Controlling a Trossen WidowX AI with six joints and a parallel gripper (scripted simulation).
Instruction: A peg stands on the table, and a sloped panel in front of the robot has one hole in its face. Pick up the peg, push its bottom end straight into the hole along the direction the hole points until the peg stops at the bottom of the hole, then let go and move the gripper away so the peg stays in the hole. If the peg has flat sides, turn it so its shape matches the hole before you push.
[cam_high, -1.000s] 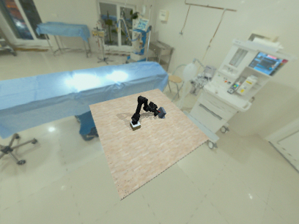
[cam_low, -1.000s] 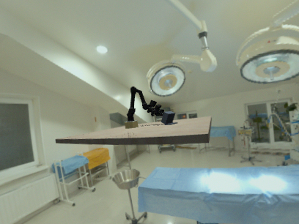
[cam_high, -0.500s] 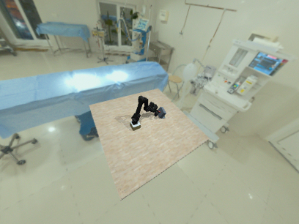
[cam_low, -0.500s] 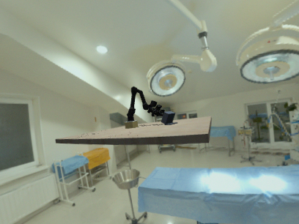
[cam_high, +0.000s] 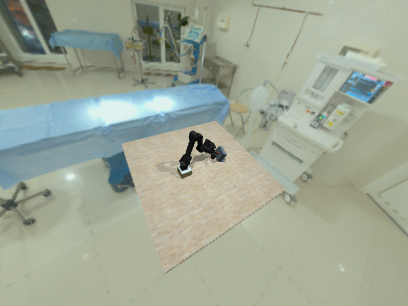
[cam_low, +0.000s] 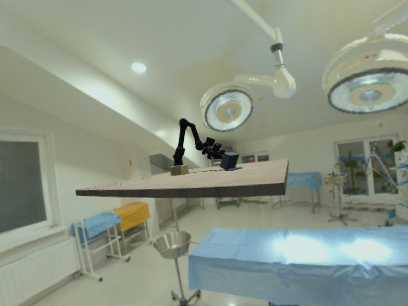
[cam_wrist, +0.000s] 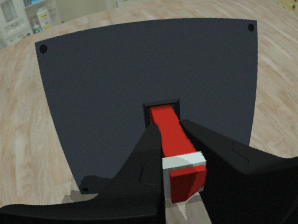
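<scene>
Now: gripper tip 1 cm below the red square peg and 1 cm past it. Also, from my gripper tip: dark sloped panel 4 cm ahead, 2 cm below, 1 cm to the right.
</scene>
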